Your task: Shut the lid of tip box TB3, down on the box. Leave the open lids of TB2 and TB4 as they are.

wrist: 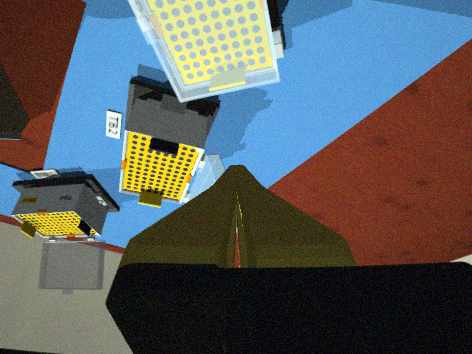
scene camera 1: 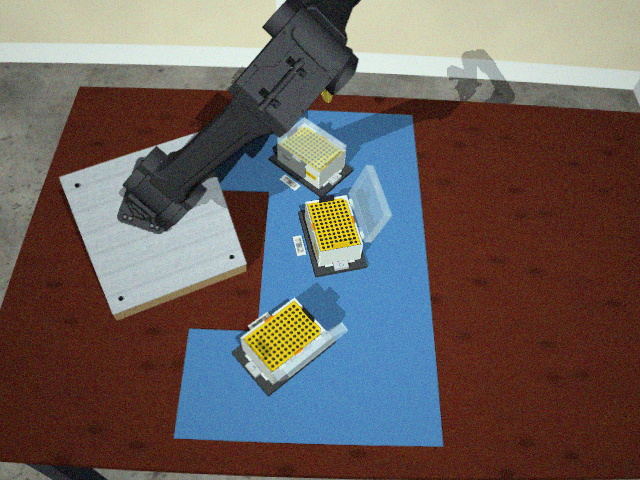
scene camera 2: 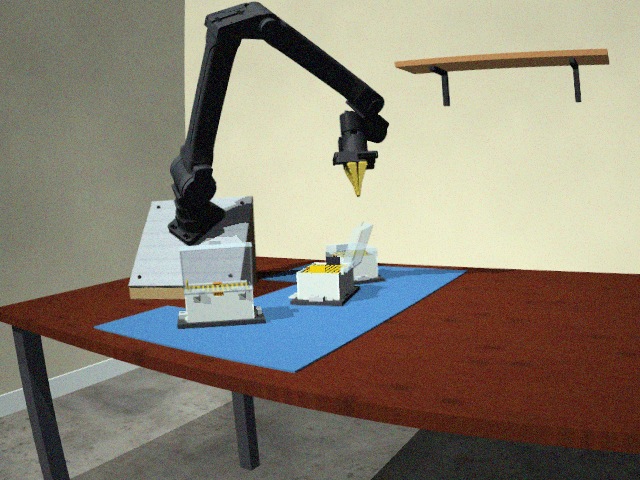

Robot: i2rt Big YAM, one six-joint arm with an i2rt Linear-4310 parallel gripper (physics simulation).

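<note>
TB3 is the back box. Its clear lid lies down over the yellow tip rack. In scene camera 2, TB2's lid partly covers it. TB2, in the middle, has its clear lid standing open, leaning outward. TB4, at the front, has its lid standing open. My gripper is shut and empty, pointing down, high above the boxes and apart from them. The arm hides most of it in scene camera 1.
The boxes stand on a blue mat on the dark red table. The arm's base is on a tilted pale board at the left. A wall shelf is at the upper right in scene camera 2.
</note>
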